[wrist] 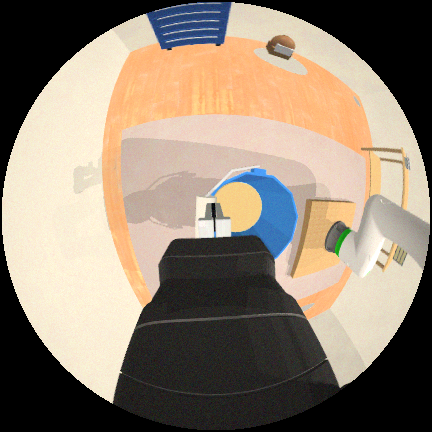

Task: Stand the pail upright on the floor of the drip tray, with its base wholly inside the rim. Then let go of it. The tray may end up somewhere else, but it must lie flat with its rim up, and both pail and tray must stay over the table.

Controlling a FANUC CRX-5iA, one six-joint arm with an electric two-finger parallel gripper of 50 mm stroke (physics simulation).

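The blue pail (278, 210) is right of my fingertips, its faceted blue wall and a round tan face showing. Its lower left part is hidden behind my gripper, and I cannot tell for sure whether it stands level. Its thin white handle (232, 171) runs from a lug at the top of the rim down to a cream grip (202, 204) beside my fingertips. My gripper (213, 211) is shut with nothing between the fingers. Its tips overlap the cream grip in the view; I cannot tell whether they touch it. The drip tray does not show clearly in this view.
A pinkish mat (240, 131) lies on the orange wooden table (210, 80). A light wooden block (311, 225) lies right of the pail, with a white arm with a green ring (364, 245) at it. A blue slatted object (192, 25) and a brown round object (282, 42) are beyond the far edge.
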